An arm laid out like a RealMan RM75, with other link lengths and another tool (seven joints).
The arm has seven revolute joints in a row. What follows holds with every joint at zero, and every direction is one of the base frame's. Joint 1 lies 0.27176 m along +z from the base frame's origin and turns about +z. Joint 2 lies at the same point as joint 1 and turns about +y. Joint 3 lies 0.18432 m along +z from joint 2 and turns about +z. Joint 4 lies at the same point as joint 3 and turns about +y. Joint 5 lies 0.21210 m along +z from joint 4 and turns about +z. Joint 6 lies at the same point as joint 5 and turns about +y. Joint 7 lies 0.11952 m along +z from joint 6 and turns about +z. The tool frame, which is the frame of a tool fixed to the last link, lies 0.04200 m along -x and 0.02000 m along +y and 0.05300 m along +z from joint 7; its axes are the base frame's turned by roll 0.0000, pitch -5.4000 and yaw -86.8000 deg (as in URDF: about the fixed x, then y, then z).
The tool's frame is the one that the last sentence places.
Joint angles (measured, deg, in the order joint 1, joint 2, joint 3, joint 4, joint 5, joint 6, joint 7), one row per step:
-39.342, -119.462, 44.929, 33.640, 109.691, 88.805, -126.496
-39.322, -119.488, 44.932, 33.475, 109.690, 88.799, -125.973
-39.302, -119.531, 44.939, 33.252, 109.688, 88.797, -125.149
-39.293, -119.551, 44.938, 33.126, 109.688, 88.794, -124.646
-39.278, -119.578, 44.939, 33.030, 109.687, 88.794, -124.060
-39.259, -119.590, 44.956, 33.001, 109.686, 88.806, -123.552
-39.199, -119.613, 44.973, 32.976, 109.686, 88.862, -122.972
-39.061, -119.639, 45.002, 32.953, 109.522, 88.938, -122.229
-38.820, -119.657, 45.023, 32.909, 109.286, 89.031, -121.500
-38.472, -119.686, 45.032, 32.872, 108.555, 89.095, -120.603
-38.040, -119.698, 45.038, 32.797, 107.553, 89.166, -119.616
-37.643, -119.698, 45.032, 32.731, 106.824, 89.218, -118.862
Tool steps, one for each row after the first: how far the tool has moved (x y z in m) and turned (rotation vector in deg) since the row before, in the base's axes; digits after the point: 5 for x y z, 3 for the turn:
-0.00054, -0.00046, -0.00073, 0.124, 0.041, -0.319
-0.00073, -0.00065, -0.00107, 0.215, 0.072, -0.541
-0.00045, -0.00033, -0.00059, 0.147, 0.051, -0.336
-0.00048, -0.00030, -0.00059, 0.202, 0.071, -0.421
-0.00042, -0.00018, -0.00035, 0.202, 0.091, -0.407
-0.00058, -0.00042, -0.00039, 0.201, 0.081, -0.453
-0.00065, -0.00044, -0.00027, 0.337, -0.033, -0.516
-0.00099, -0.00064, -0.00015, 0.350, -0.111, -0.387
-0.00043, -0.00009, 0.00037, 0.704, -0.504, -0.359
-0.00036, 0.00007, 0.00071, 0.877, -0.715, -0.299
-0.00074, -0.00011, 0.00056, 0.674, -0.505, -0.146

